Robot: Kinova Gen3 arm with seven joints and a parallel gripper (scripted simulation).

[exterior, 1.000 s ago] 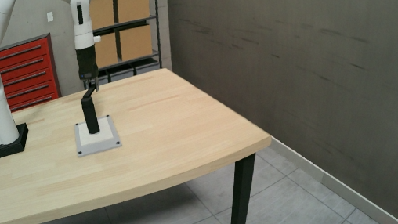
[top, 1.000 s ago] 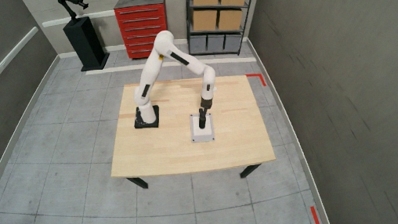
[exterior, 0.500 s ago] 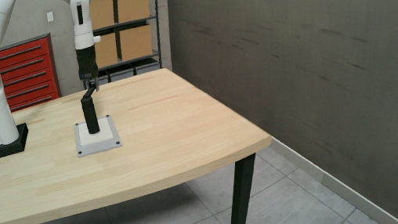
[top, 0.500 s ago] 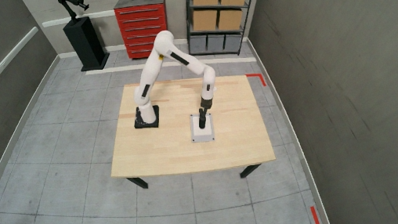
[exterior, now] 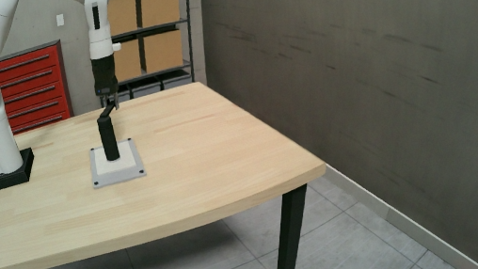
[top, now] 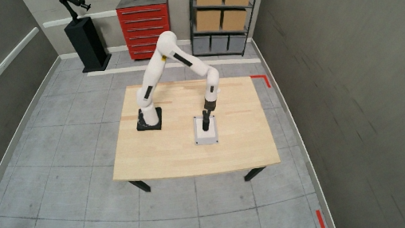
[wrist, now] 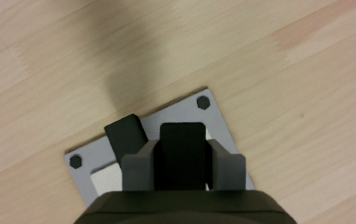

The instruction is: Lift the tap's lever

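My hand is 1 cm past the black lever and 3 cm to the left of it. Round my hand: tap 3 cm behind, 6 cm to the right, 4 cm below; then plate 4 cm behind, 9 cm to the right, 14 cm below.
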